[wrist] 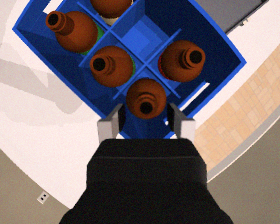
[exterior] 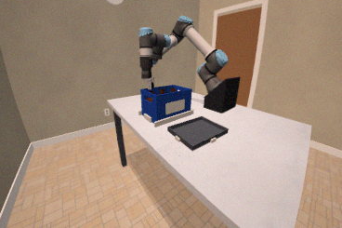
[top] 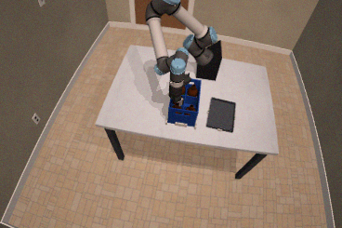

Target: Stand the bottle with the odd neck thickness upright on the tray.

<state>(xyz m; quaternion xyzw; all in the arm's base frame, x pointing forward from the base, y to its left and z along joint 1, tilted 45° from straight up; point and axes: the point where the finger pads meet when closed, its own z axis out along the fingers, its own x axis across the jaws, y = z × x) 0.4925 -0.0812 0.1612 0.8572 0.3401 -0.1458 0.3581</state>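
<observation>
My hand is 110 mm above the bottle. The rest, counted from my hand: dark tray 70 mm behind, 330 mm to the left, 190 mm below; blue crate 90 mm behind, 50 mm to the left, 120 mm below.
</observation>
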